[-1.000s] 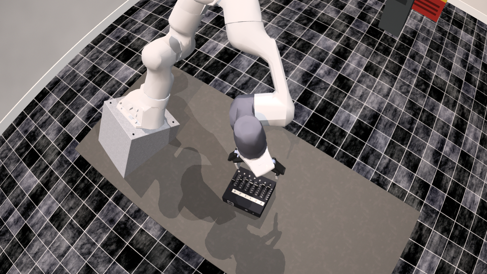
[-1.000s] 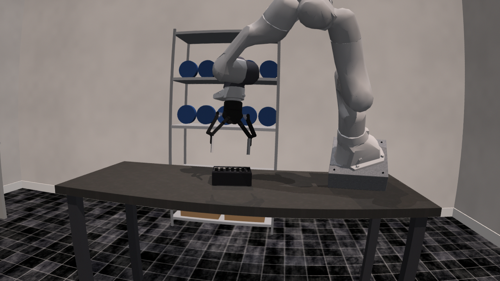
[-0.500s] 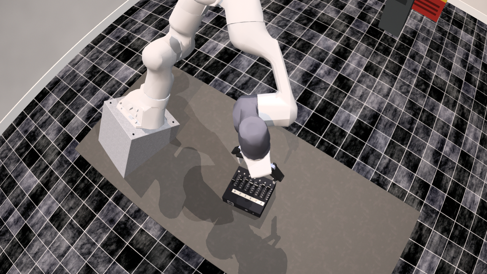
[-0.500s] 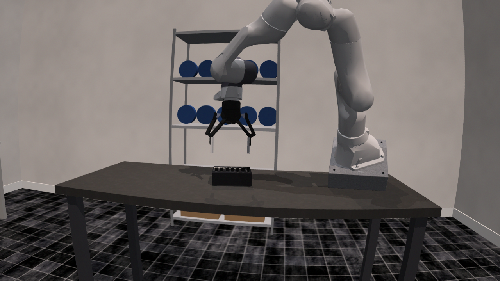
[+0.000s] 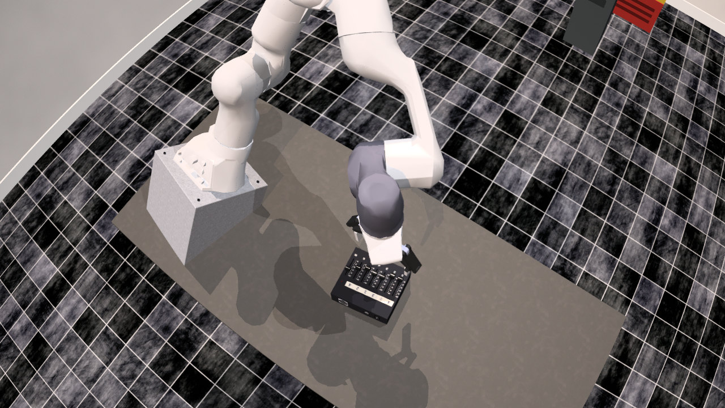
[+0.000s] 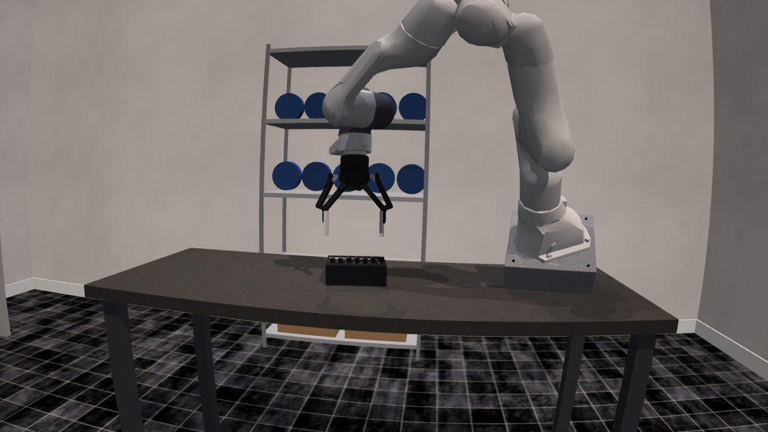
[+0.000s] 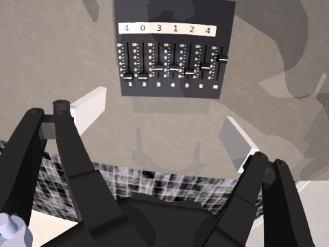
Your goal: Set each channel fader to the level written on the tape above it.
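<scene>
The master fader is 7 cm behind my hand, 6 cm to the right of it and 8 cm below it.
</scene>
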